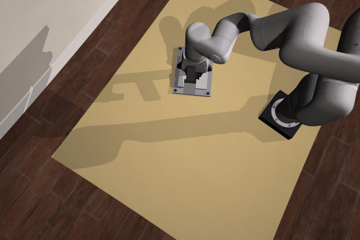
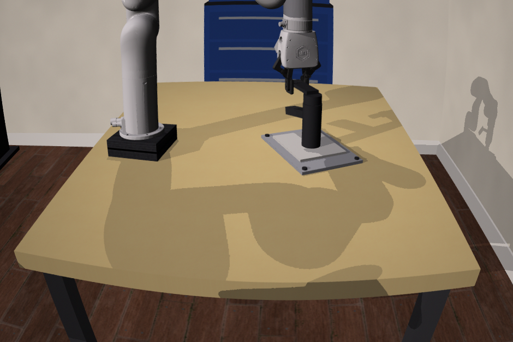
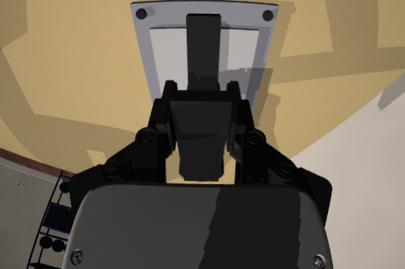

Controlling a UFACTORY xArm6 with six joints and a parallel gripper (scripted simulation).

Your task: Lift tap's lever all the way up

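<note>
Now: the black lever 60 mm to the right of my hand and 20 mm ahead of it.
</note>
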